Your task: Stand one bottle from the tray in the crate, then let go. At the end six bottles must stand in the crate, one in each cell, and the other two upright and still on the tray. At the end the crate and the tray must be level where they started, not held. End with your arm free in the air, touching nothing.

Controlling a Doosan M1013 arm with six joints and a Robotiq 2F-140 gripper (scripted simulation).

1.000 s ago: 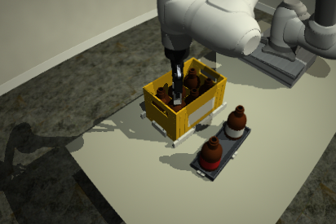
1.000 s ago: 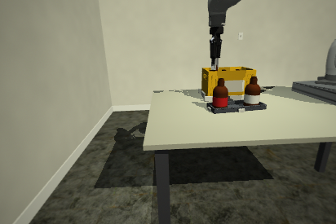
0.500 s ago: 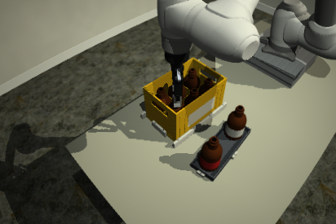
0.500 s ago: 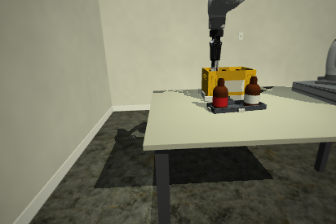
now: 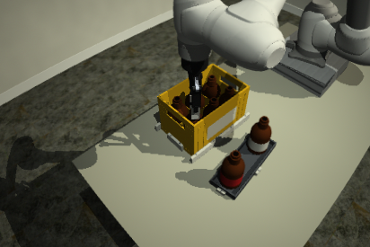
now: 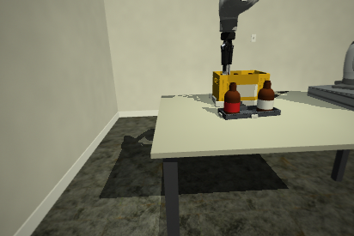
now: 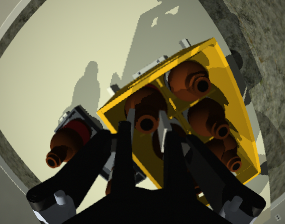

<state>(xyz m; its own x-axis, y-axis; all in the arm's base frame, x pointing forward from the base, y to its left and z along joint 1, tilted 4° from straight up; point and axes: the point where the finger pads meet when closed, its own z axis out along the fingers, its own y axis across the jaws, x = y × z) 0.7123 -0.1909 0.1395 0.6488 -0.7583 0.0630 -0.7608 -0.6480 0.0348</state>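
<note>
Now: the yellow crate 11 cm below my hand, 10 cm behind it and 2 cm to the right of it. Also, from my hand: tray (20 cm to the left, 18 cm below, 2 cm behind).
</note>
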